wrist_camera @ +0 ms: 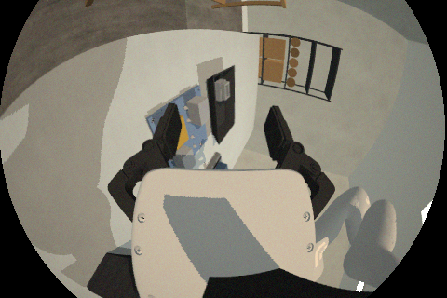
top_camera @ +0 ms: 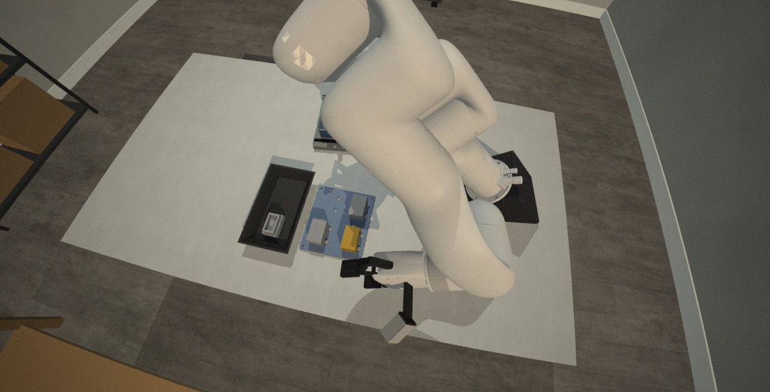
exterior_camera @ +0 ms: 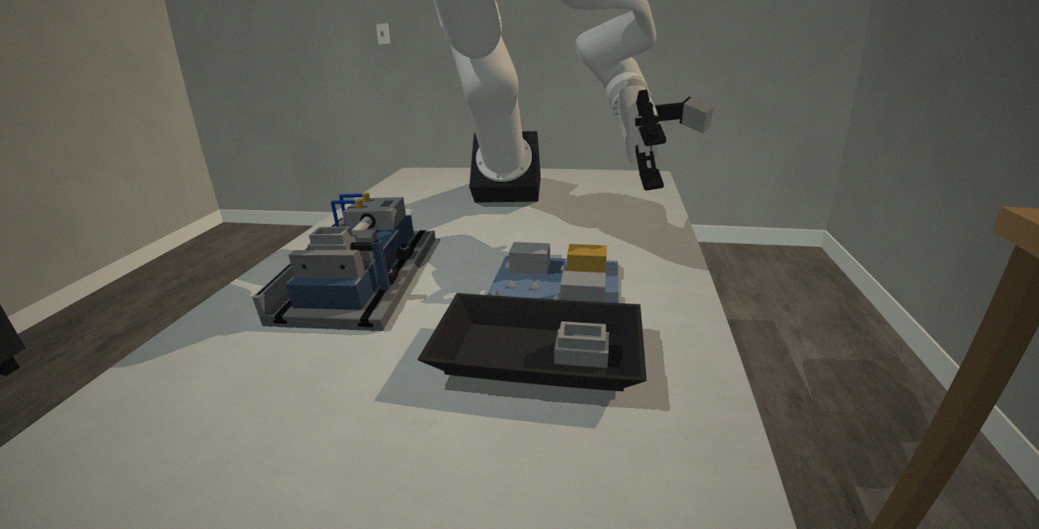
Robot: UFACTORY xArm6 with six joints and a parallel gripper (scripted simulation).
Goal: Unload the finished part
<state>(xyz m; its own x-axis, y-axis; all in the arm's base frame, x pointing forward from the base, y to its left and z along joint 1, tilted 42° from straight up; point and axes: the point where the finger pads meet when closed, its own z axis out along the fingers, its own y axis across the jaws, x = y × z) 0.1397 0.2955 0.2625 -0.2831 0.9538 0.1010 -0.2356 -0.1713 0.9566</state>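
Now: hand 16 cm short of the blue vise, 45 cm to the left of it and 13 cm above it. Round my hand: blue fixture plate 12 cm ahead, 13 cm to the right, 17 cm below; yellow block 6 cm ahead, 9 cm to the right, 15 cm below.
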